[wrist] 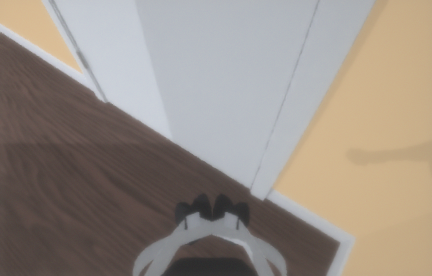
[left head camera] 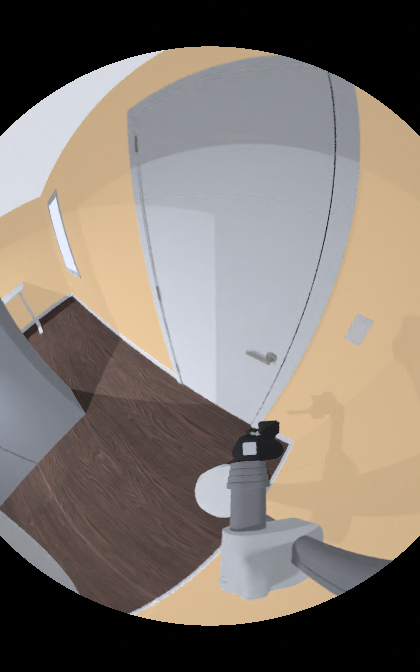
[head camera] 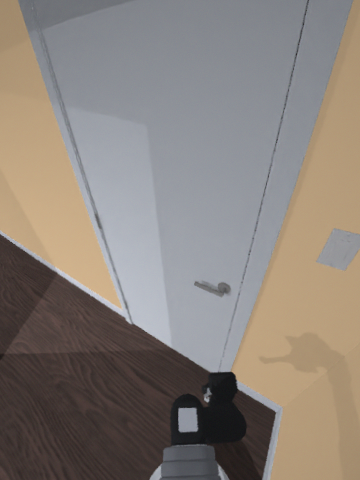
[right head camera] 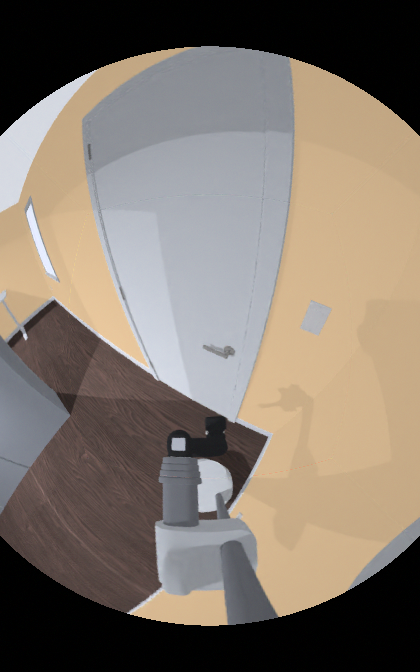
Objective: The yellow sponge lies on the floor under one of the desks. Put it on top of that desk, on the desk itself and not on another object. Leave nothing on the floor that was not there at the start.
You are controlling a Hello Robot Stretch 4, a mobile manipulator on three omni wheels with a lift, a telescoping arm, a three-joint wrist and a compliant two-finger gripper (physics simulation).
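Frame: origin at the robot's base, x ahead, y left, z up, level; metres.
Seen in the pictures: gripper, between the fingertips: (wrist: 212,209).
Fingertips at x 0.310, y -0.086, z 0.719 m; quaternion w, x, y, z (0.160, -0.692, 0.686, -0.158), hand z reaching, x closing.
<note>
Offsets run from my fingertips to a thing's top centre. "*": to the spot under its first point.
My gripper (wrist: 212,209) is shut and empty in the wrist view, its two dark fingertips touching or nearly touching, with the dark wood floor behind them. In the head camera view the black wrist shows at the bottom, and the fingers are not clear there. The yellow sponge does not show in these views. A white leg and edge of a piece of furniture (left head camera: 31,312) (right head camera: 15,317), perhaps a desk, show at the far left of the left and right head camera views; a grey shape hides the rest of it.
A closed grey door (head camera: 200,175) (left head camera: 260,225) (right head camera: 200,250) (wrist: 220,85) with a lever handle @(* 0.189 m up, 0.276 m ahead, 0.033 m right) (head camera: 212,288) (left head camera: 261,356) (right head camera: 219,350) stands in front. Yellow walls (head camera: 320,310) meet in a corner on its right. A small wall plate @(0.531 m up, 0.153 m ahead, 0.324 m right) (head camera: 340,249) is right of the door.
</note>
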